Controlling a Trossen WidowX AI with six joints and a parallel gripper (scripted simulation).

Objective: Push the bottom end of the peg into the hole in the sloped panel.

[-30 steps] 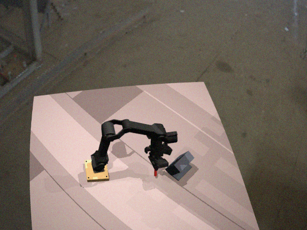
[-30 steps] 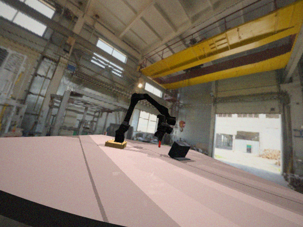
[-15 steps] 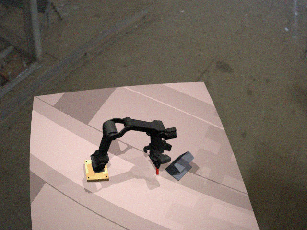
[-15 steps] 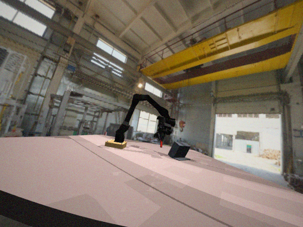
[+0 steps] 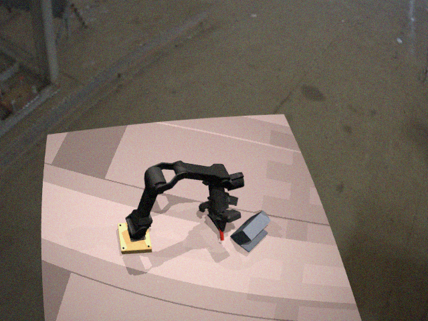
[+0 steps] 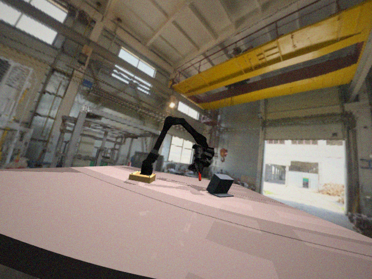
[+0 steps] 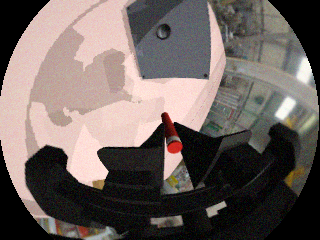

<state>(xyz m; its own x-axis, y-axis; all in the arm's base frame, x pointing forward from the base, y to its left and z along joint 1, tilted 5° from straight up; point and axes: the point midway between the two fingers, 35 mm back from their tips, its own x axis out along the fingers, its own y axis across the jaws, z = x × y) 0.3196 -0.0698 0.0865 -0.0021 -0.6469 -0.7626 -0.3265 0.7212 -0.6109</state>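
Right now my gripper tip is 13 cm short of the sloped grey panel and 4 cm above it. Also, from my gripper tip: red peg: 1 cm to the left, 1 cm above.
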